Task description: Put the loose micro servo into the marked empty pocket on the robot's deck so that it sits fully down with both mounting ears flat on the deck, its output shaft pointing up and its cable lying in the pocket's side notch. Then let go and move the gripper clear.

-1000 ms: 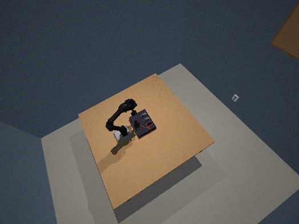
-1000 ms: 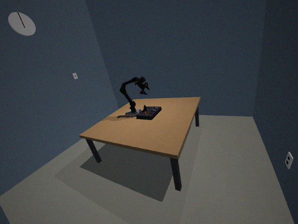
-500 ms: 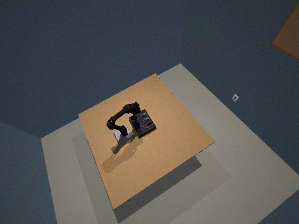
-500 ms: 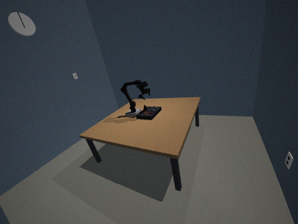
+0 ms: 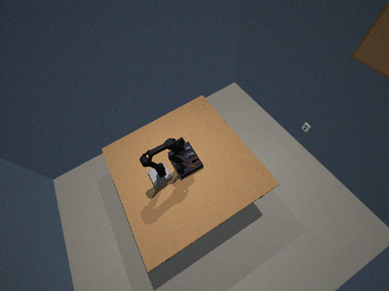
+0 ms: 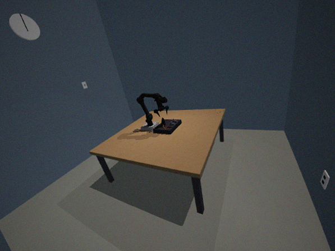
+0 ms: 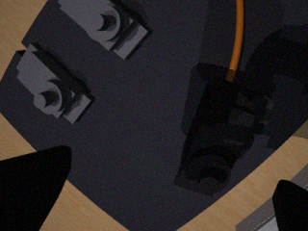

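The dark deck lies 10 mm to the right of my gripper tip and 130 mm below it.
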